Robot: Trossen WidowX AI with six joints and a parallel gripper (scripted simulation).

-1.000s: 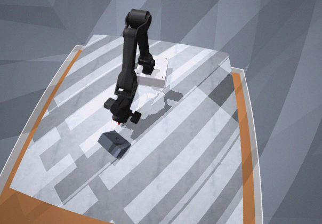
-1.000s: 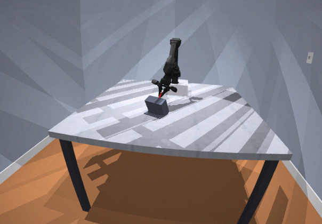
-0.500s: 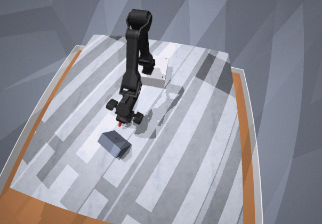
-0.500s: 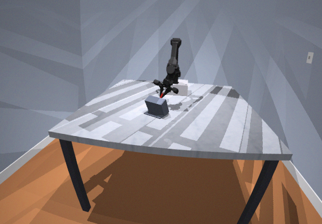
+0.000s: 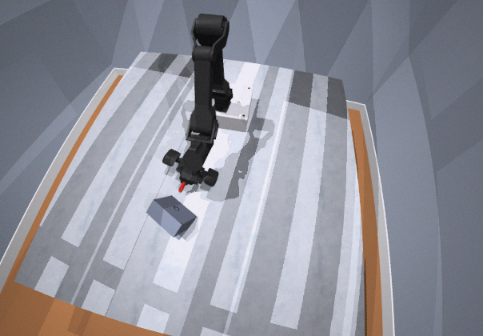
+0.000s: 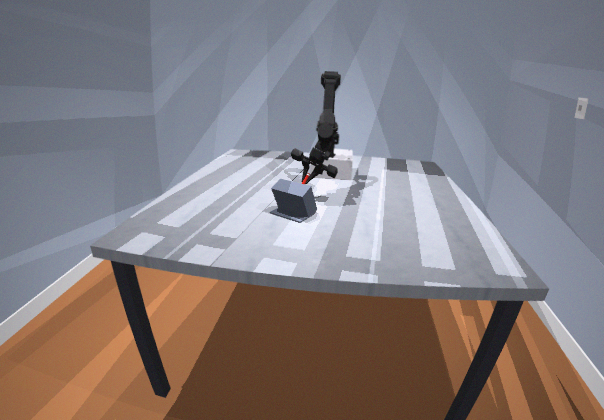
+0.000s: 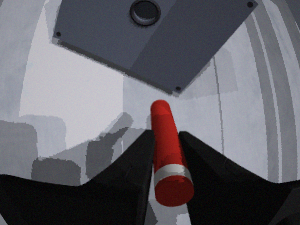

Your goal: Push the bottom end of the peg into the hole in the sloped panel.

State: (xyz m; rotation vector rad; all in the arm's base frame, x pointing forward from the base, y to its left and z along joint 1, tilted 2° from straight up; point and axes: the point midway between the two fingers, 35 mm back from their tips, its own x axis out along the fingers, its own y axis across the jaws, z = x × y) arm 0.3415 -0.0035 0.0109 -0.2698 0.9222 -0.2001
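Right now the sloped panel is 11 cm ahead of my gripper tip and 2 cm below it. Also, from my gripper tip: red peg (1 cm behind, 1 cm above).
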